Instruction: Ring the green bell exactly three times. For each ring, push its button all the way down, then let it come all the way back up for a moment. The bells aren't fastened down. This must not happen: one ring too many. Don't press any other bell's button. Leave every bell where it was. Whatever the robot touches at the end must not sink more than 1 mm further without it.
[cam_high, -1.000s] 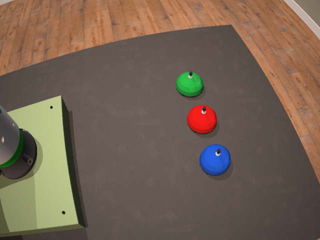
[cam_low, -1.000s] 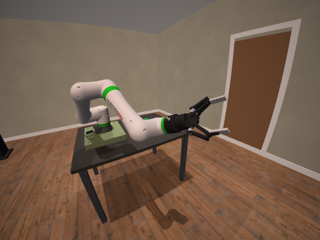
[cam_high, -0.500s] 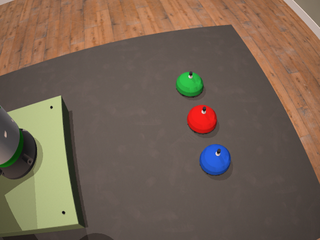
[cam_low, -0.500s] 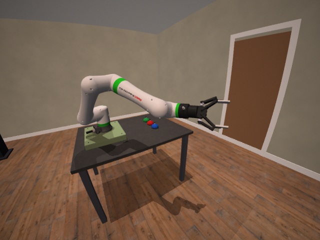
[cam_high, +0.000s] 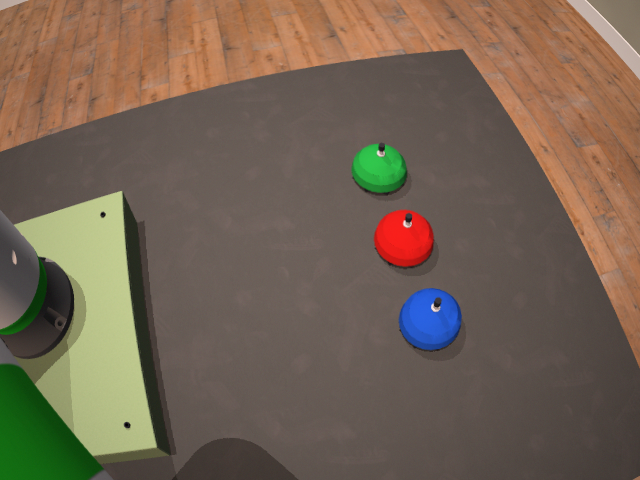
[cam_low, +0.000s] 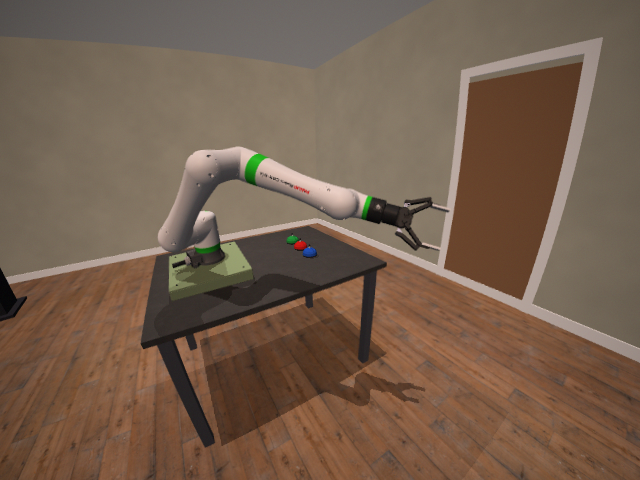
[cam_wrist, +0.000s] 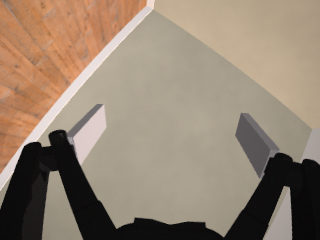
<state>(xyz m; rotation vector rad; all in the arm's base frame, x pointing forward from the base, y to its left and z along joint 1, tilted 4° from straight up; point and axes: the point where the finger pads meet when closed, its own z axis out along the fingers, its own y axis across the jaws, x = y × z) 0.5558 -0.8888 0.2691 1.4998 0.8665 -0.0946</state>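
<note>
Now: hand 10 mm short of the green bell, 940 mm to the right of it and 260 mm above it. Round my hand: red bell: 20 mm behind, 820 mm to the left, 260 mm below; then blue bell: 50 mm behind, 700 mm to the left, 260 mm below.
</note>
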